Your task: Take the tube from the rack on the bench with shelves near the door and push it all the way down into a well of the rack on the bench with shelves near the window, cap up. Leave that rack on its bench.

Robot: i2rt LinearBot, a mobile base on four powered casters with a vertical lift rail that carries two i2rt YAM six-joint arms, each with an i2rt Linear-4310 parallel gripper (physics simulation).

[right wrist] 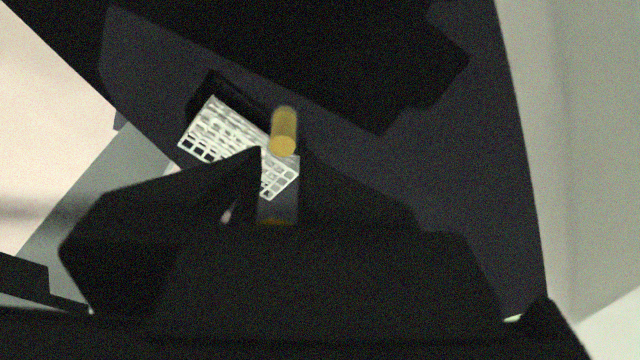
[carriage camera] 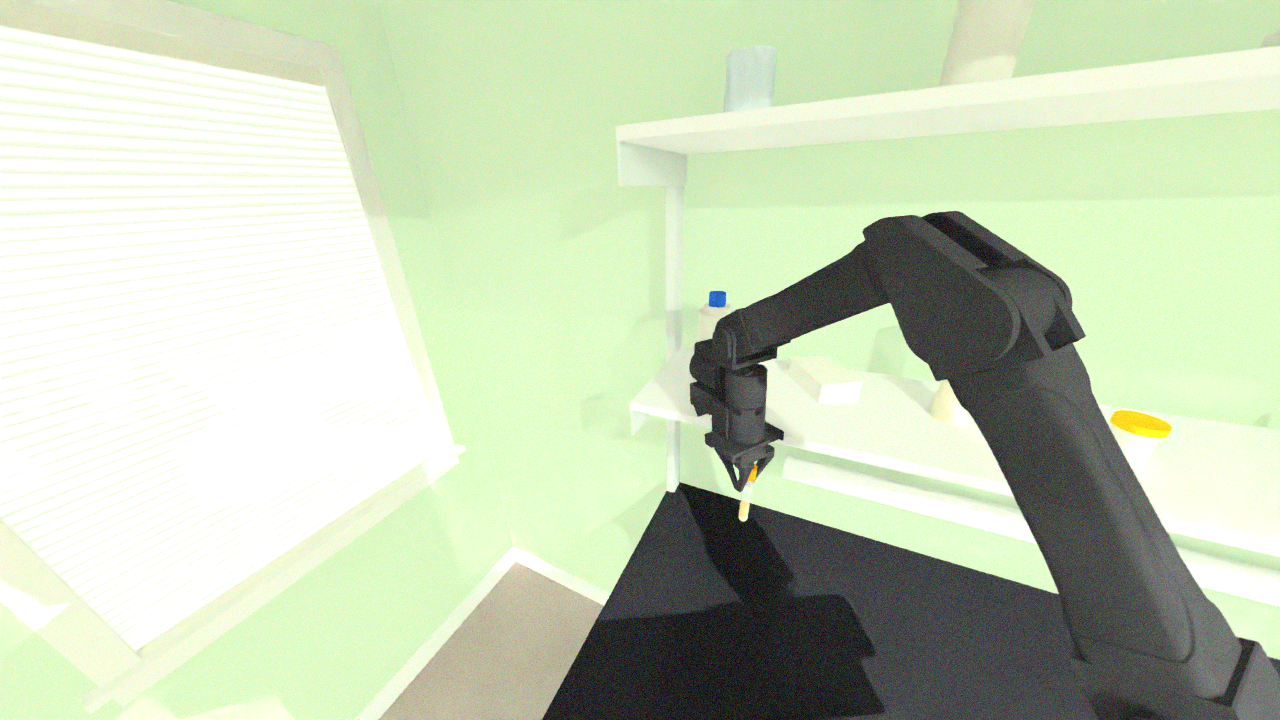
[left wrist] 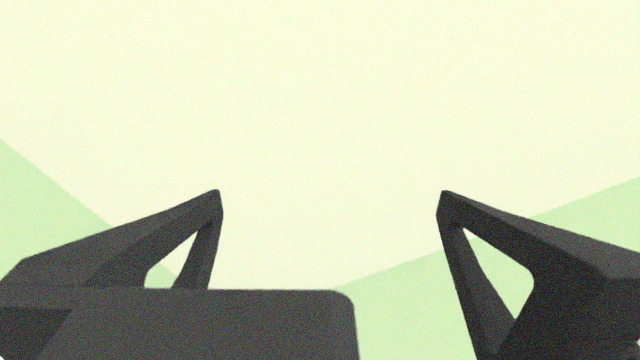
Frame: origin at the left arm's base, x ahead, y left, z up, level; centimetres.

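Where they show: left gripper, fingertip midpoint: (left wrist: 330, 202); right gripper, fingertip midpoint: (right wrist: 280, 160) (carriage camera: 742, 488).
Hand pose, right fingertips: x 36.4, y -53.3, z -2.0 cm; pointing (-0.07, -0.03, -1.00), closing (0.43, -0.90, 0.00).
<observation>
After its pixels a point has its place.
My right gripper (carriage camera: 745, 483) {z -2.0, x 36.4, y -53.3 cm} (right wrist: 280, 160) {z -2.0, x 36.4, y -53.3 cm} points down above the black bench top and is shut on the tube (carriage camera: 744, 508) {z -4.6, x 34.7, y -53.3 cm} (right wrist: 284, 125) {z -5.2, x 36.2, y -53.3 cm}. The tube has an orange cap at the fingers and a yellowish lower end that hangs below them; in the carriage view it leans slightly. In the right wrist view a white rack (right wrist: 220, 125) {z -38.4, x 12.6, y -50.2 cm} with a grid of square wells stands on the dark bench top, beyond and below the fingers, partly hidden by one finger and the tube. The rack does not show in the carriage view. My left gripper (left wrist: 330, 202) {z 43.6, x 2.7, y -0.9 cm} is open, with wall and ceiling behind it.
The black bench (carriage camera: 939, 582) {z -41.4, x 43.8, y -104.0 cm} has a lower white shelf (carriage camera: 895, 402) {z 4.3, x 48.4, y -85.2 cm} with a blue-capped bottle (carriage camera: 716, 313) {z 18.6, x 62.6, y -54.6 cm}, a white box (carriage camera: 827, 380) {z 8.3, x 51.0, y -73.0 cm} and an orange-lidded jar (carriage camera: 1138, 434) {z 9.2, x 29.6, y -104.4 cm}. An upper shelf (carriage camera: 895, 111) {z 48.2, x 37.9, y -66.4 cm} bears a pale cylinder (carriage camera: 750, 78) {z 55.3, x 55.4, y -55.8 cm}. A window with blinds (carriage camera: 196, 340) {z 14.3, x 75.5, y 59.2 cm} is at the picture's left.
</observation>
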